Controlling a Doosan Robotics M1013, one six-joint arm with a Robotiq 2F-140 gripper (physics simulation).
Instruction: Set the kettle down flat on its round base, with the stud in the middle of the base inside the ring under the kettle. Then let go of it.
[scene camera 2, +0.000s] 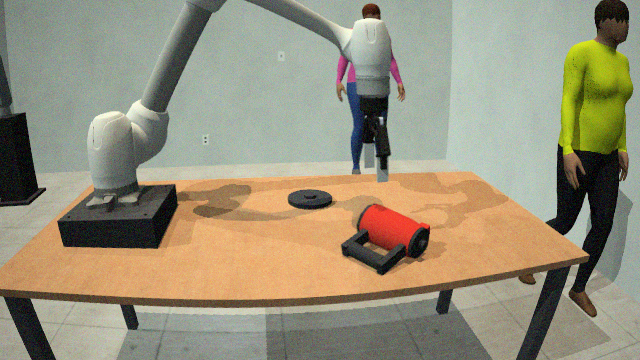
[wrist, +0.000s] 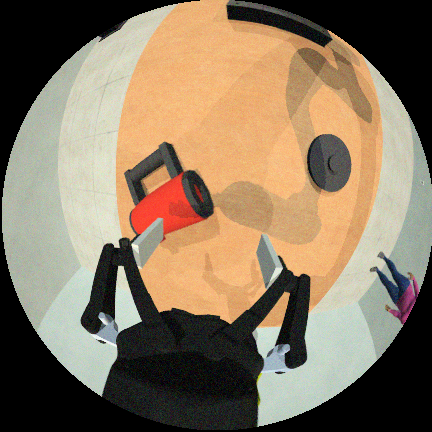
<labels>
my gripper: scene camera 2; wrist
round black base: scene camera 2; wrist
same spot on my gripper: (scene camera 2: 380, 134) = (wrist: 93, 279)
same spot on round black base: (wrist: 328, 160) = (scene camera 2: 310, 197)
</labels>
